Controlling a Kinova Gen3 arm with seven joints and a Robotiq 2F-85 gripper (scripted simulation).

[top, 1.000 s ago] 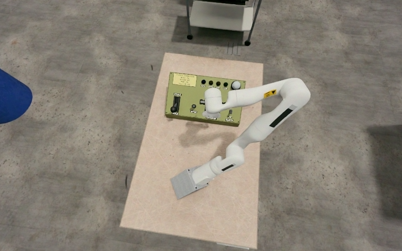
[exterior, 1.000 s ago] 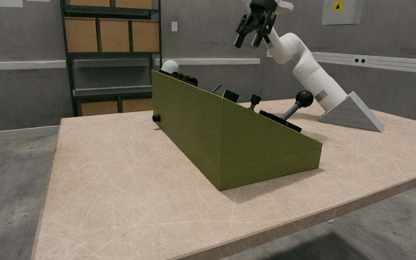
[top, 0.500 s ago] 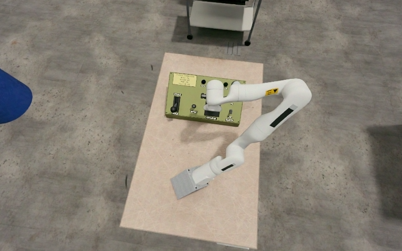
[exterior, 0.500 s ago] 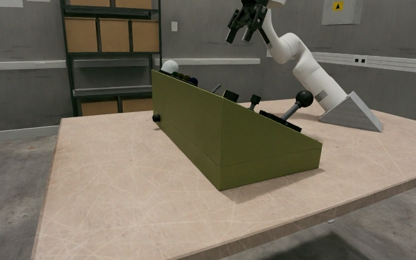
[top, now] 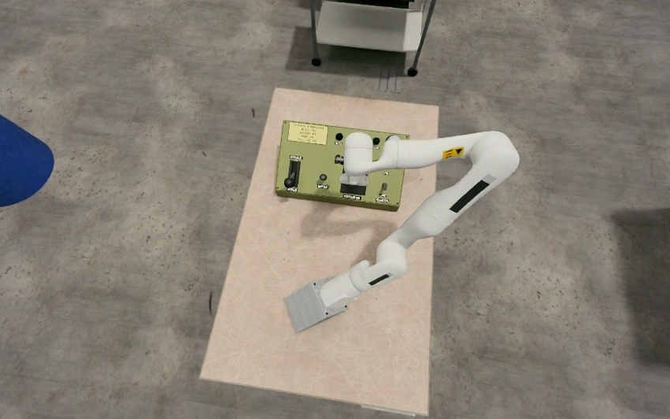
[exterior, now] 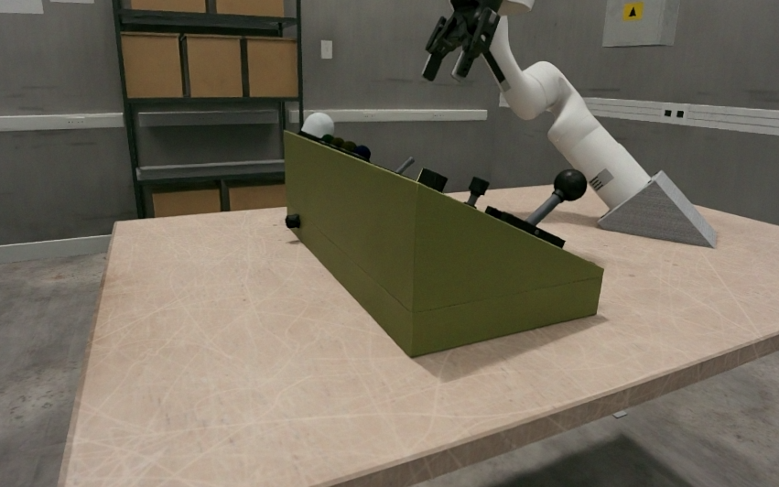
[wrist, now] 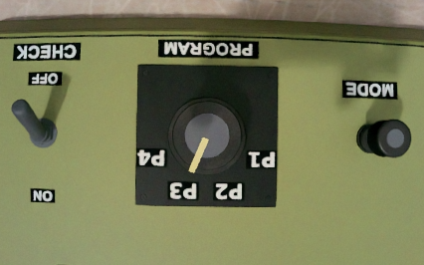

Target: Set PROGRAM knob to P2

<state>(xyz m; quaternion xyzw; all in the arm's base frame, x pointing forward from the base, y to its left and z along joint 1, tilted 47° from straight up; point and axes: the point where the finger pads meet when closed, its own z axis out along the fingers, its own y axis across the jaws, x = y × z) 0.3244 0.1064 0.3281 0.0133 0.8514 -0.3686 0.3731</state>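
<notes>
Right now the thin toggle is 160 mm below my hand, 110 mm to the right of it and 30 mm behind it. The rest, counted from my hand: black ball-topped lever 230 mm to the left, 160 mm below, 70 mm ahead; then small black knob 170 mm below, 110 mm to the left, 50 mm ahead.
</notes>
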